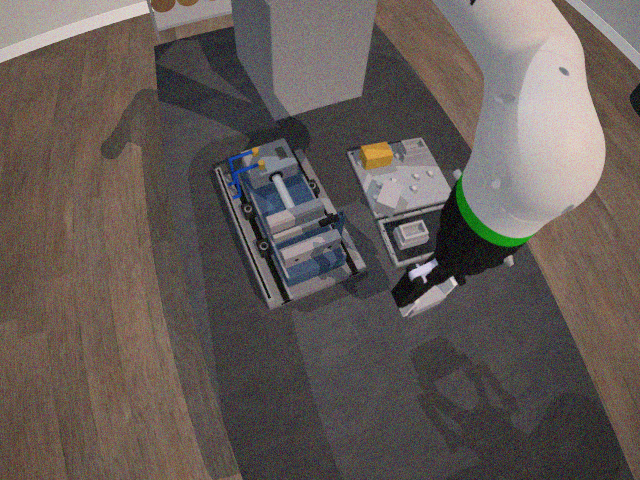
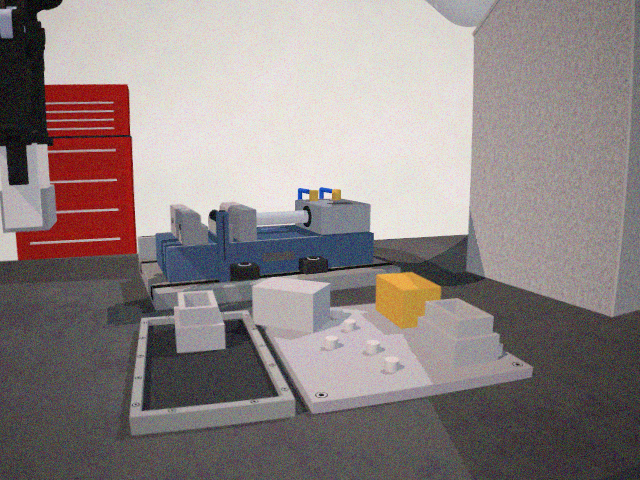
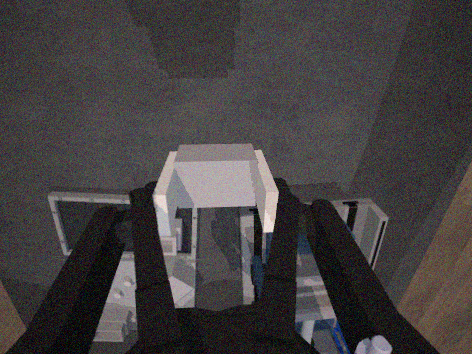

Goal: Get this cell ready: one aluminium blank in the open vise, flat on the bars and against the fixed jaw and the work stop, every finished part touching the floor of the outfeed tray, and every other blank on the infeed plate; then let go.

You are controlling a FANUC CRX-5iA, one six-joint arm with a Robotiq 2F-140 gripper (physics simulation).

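Places are measured from the arm's base along level axes (x ahead, y left, z up), in metres.
Where they show: gripper, between the fingertips: (image 1: 419,299) (image 2: 30,221) (image 3: 216,167).
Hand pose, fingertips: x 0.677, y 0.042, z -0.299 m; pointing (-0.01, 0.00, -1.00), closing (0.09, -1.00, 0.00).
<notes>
After its pixels a point has its place.
My gripper (image 1: 429,297) @[x 0.677, y 0.042, z -0.299 m] (image 2: 25,188) (image 3: 216,167) @[x 0.677, y 0.042, z -0.299 m] is shut on an aluminium blank (image 2: 49,209) @[x 0.655, y 0.059, z -0.287 m] (image 3: 215,182) @[x 0.679, y 0.043, z -0.267 m], held in the air beyond the outfeed tray (image 1: 388,248) @[x 0.540, y 0.060, z -0.396 m] (image 2: 211,413) @[x 0.531, y 0.251, z -0.393 m]. The vise (image 1: 330,260) @[x 0.555, y -0.064, z -0.343 m] (image 2: 341,248) @[x 0.344, y -0.064, z -0.359 m] is open. Its fixed jaw (image 1: 310,248) @[x 0.541, y -0.096, z -0.306 m] (image 2: 188,227) @[x 0.530, y -0.042, z -0.322 m] and moving jaw (image 1: 305,210) @[x 0.471, y -0.085, z -0.306 m] (image 2: 241,222) @[x 0.469, y -0.051, z -0.320 m] stand apart, and no blank shows between them. A finished part (image 1: 411,235) @[x 0.541, y 0.101, z -0.361 m] (image 2: 200,333) @[x 0.530, y 0.141, z -0.381 m] with a pocket sits inside the tray. Another blank (image 1: 391,195) @[x 0.450, y 0.095, z -0.358 m] (image 2: 286,304) @[x 0.453, y 0.113, z -0.371 m] and a stepped, pocketed part (image 1: 413,147) @[x 0.333, y 0.202, z -0.374 m] (image 2: 460,333) @[x 0.348, y 0.225, z -0.370 m] are on the infeed plate (image 1: 426,191) @[x 0.439, y 0.191, z -0.394 m] (image 2: 361,382) @[x 0.428, y 0.232, z -0.394 m].
A yellow block (image 1: 376,156) @[x 0.352, y 0.101, z -0.358 m] (image 2: 405,299) @[x 0.352, y 0.139, z -0.367 m] stands on the infeed plate among several small white pegs. The work stop (image 1: 329,220) @[x 0.499, y -0.051, z -0.307 m] (image 2: 222,242) @[x 0.495, y -0.023, z -0.338 m] rises at the vise's side. A large grey box (image 1: 320,56) @[x 0.142, y 0.037, z -0.238 m] (image 2: 547,155) @[x 0.138, y 0.060, z -0.240 m] stands behind. A red cabinet (image 2: 93,180) stands beyond the vise.
</notes>
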